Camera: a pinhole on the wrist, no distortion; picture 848 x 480 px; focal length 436.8 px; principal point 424.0 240.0 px. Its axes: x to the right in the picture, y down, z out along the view. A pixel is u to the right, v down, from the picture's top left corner.
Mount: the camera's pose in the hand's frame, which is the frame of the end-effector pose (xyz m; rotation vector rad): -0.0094 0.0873 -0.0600 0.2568 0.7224 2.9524
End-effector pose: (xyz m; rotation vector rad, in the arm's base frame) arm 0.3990 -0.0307 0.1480 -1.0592 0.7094 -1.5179
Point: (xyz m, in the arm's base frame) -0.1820 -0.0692 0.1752
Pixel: behind the camera
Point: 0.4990 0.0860 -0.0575
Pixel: outside the picture
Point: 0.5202 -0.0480 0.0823
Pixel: 466 372
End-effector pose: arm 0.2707 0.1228 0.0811 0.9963 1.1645 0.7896
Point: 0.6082 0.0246 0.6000
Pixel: 670 162
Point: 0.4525 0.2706 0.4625
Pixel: 459 29
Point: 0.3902 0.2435 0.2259
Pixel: 300 219
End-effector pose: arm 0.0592 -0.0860 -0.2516 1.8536 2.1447 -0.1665
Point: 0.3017 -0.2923 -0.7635
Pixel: 545 426
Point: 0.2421 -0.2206 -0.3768
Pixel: 707 375
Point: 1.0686 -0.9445 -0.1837
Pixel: outside the picture
